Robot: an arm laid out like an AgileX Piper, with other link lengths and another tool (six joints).
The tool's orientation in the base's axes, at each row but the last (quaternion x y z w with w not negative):
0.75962 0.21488 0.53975 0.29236
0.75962 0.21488 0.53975 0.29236
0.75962 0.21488 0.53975 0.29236
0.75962 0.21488 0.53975 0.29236
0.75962 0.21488 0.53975 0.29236
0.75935 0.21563 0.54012 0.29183
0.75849 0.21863 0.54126 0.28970
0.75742 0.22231 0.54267 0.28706
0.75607 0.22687 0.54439 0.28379
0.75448 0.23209 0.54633 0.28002
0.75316 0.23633 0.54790 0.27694
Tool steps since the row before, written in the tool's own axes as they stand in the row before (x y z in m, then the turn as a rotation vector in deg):
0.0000 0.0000 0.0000 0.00 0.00 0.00
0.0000 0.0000 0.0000 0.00 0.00 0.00
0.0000 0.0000 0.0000 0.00 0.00 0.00
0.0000 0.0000 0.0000 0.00 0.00 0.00
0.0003 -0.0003 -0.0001 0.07 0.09 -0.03
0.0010 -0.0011 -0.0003 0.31 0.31 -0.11
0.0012 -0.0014 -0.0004 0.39 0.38 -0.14
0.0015 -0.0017 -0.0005 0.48 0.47 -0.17
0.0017 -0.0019 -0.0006 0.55 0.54 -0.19
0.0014 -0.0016 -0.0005 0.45 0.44 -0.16
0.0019 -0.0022 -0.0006 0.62 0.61 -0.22
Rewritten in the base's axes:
0.0000 0.0000 0.0000 0.00 0.00 0.00
0.0000 0.0000 0.0000 0.00 0.00 0.00
0.0000 0.0000 0.0000 0.00 0.00 0.00
0.0000 0.0000 0.0000 0.00 0.00 0.00
0.0000 0.0004 0.0000 0.00 -0.01 0.12
0.0000 0.0015 0.0000 0.00 -0.01 0.45
0.0000 0.0019 0.0000 0.00 0.00 0.56
0.0000 0.0023 0.0000 0.00 0.00 0.69
-0.0001 0.0026 0.0000 0.00 0.00 0.79
-0.0001 0.0022 0.0000 0.00 0.00 0.65
-0.0001 0.0030 0.0000 0.00 0.00 0.90

